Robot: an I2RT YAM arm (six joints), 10 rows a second.
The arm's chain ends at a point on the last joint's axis. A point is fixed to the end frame.
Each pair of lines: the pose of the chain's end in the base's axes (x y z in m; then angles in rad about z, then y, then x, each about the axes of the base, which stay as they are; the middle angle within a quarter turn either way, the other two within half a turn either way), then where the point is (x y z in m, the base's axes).
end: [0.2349 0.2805 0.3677 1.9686 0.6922 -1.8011]
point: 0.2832 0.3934 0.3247
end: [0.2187 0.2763 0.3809 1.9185 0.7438 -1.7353]
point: 0.2737 0.3883 0.3441
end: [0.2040 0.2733 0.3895 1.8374 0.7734 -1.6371]
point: 0.2636 0.3854 0.3610
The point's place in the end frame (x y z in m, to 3 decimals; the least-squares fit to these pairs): 0.030 0.030 0.123
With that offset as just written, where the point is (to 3 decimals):
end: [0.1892 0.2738 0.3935 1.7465 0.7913 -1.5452]
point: 0.252 0.386 0.372
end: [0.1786 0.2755 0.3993 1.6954 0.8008 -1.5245]
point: 0.244 0.386 0.378
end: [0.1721 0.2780 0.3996 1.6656 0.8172 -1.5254]
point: 0.239 0.387 0.378
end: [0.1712 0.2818 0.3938 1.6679 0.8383 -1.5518]
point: 0.241 0.389 0.369
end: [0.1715 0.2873 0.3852 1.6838 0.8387 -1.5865]
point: 0.241 0.394 0.357
